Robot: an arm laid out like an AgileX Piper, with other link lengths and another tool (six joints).
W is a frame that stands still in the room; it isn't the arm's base.
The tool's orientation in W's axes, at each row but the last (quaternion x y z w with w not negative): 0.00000 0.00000 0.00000 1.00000; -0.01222 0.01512 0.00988 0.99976; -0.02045 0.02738 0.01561 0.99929; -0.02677 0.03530 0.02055 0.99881; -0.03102 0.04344 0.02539 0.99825; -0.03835 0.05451 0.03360 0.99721; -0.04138 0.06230 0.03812 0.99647; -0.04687 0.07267 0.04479 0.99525; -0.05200 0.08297 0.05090 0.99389; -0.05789 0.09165 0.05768 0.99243; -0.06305 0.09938 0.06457 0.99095; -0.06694 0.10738 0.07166 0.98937
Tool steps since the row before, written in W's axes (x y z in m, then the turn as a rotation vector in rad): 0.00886 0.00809 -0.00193 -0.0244 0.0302 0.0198; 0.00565 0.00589 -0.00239 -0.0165 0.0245 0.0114; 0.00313 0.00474 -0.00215 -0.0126 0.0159 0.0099; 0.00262 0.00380 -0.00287 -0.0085 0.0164 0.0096; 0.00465 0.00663 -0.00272 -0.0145 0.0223 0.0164; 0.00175 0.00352 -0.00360 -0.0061 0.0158 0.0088; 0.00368 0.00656 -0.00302 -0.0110 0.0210 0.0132; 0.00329 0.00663 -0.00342 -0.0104 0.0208 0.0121; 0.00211 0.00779 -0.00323 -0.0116 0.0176 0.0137; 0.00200 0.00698 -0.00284 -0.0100 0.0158 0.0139; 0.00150 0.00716 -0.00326 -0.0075 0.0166 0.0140; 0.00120 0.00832 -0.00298 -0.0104 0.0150 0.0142
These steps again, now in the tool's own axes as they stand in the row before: 0.00886 0.00809 -0.00193 -0.0244 0.0302 0.0198; 0.00583 0.00583 -0.00207 -0.0164 0.0245 0.0115; 0.00339 0.00472 -0.00178 -0.0126 0.0159 0.0099; 0.00297 0.00383 -0.00247 -0.0085 0.0162 0.0099; 0.00518 0.00652 -0.00188 -0.0148 0.0220 0.0165; 0.00236 0.00364 -0.00310 -0.0060 0.0155 0.0093; 0.00449 0.00645 -0.00197 -0.0111 0.0207 0.0136; 0.00430 0.00656 -0.00225 -0.0103 0.0206 0.0125; 0.00334 0.00778 -0.00196 -0.0121 0.0174 0.0136; 0.00321 0.00693 -0.00155 -0.0107 0.0154 0.0138; 0.00295 0.00720 -0.00190 -0.0082 0.0158 0.0145; 0.00288 0.00832 -0.00141 -0.0113 0.0147 0.0139
